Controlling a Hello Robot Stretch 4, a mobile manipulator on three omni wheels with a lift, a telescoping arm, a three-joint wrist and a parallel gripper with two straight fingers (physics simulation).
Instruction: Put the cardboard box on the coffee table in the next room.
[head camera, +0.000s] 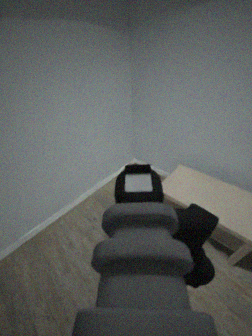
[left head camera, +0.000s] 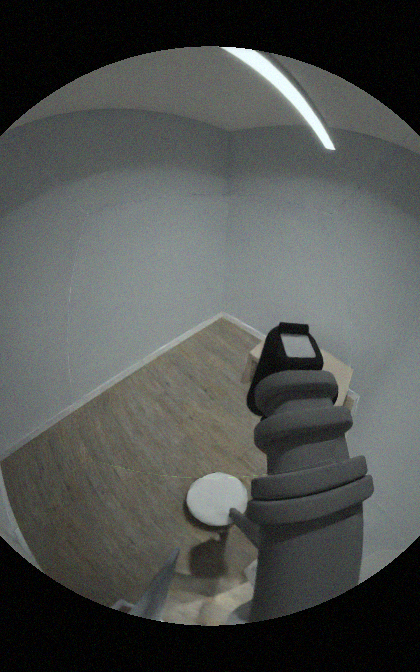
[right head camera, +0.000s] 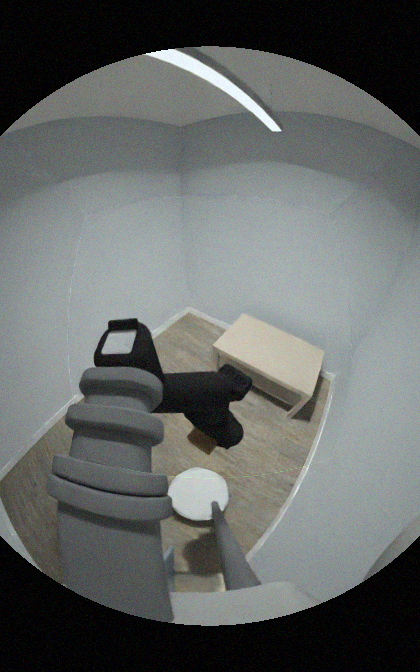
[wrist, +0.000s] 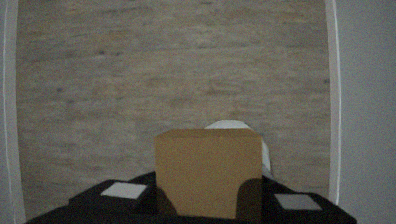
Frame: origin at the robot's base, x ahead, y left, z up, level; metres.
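Where they show: gripper, between the fingertips: (wrist: 210, 183).
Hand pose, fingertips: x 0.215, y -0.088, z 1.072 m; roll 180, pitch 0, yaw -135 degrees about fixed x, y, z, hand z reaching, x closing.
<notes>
After its pixels a point has its place.
The brown cardboard box (right head camera: 201, 441) (wrist: 209, 172) {x 0.233, y -0.105, z 1.122 m} is held between the two fingers of my gripper (wrist: 210, 183) {x 0.215, y -0.088, z 1.072 m}, at the lower middle of the wrist view. The gripper is shut on it, and the box hangs above the wood floor. In the right head view part of the box shows below the black wrist. The coffee table (head camera: 215, 197) {x 0.981, y -0.756, z 0.422 m} (left head camera: 340, 369) (right head camera: 270, 350) is low, pale wood, with a lower shelf. It stands against the wall, beyond the gripper and to its right in the right head view. The arm hides part of it in the left head view.
Grey walls (head camera: 65, 115) {x 1.468, y 0.698, z 1.140 m} (left head camera: 145, 260) (right head camera: 270, 240) meet in a corner behind the table, with white baseboards along the floor. In the wrist view a wall (wrist: 367, 100) {x -0.193, y -0.677, z 0.284 m} runs along the right side. A white round disc (left head camera: 215, 497) (right head camera: 197, 492) is low beside the arm.
</notes>
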